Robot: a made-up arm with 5 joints.
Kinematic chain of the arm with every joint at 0, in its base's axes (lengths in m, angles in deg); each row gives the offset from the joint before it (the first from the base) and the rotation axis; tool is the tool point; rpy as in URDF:
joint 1: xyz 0.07 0 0.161 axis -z
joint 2: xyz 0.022 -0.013 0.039 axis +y
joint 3: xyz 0.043 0 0.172 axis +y
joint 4: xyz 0.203 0 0.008 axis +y
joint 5: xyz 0.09 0.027 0 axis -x
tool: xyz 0 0 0 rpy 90 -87.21 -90
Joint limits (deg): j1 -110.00..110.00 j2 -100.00..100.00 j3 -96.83..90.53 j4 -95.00..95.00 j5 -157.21..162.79
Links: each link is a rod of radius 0.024 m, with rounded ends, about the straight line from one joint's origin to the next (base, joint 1, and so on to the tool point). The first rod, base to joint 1, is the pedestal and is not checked.
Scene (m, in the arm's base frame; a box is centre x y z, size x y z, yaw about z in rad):
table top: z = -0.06
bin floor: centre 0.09 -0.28 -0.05 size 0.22 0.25 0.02 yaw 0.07
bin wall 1: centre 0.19 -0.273 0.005 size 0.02 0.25 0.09 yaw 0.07
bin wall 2: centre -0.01 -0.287 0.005 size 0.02 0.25 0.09 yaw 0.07
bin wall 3: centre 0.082 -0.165 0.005 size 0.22 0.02 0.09 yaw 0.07
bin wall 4: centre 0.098 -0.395 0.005 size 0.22 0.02 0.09 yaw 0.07
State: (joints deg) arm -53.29 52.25 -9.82 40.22 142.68
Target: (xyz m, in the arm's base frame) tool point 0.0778 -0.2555 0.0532
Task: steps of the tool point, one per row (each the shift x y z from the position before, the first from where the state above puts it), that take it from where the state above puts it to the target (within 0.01 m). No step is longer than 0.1 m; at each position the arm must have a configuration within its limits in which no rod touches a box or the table.
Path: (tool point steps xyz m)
1: 0.0601 -0.0637 0.0084
2: 0.0407 -0.0752 0.0084
3: 0.0197 -0.0811 0.0084
4: -0.0018 -0.0812 0.0082
5: -0.0219 -0.0758 0.0082
6: -0.0394 -0.0656 0.0080
7: -0.0531 -0.0515 0.0079
8: -0.0623 -0.0349 0.0078
9: -0.0667 -0.0170 0.0076
10: -0.0661 0.0007 0.0073
11: -0.0001 -0.0031 -0.0384
12: 0.0001 0.0031 -0.0396

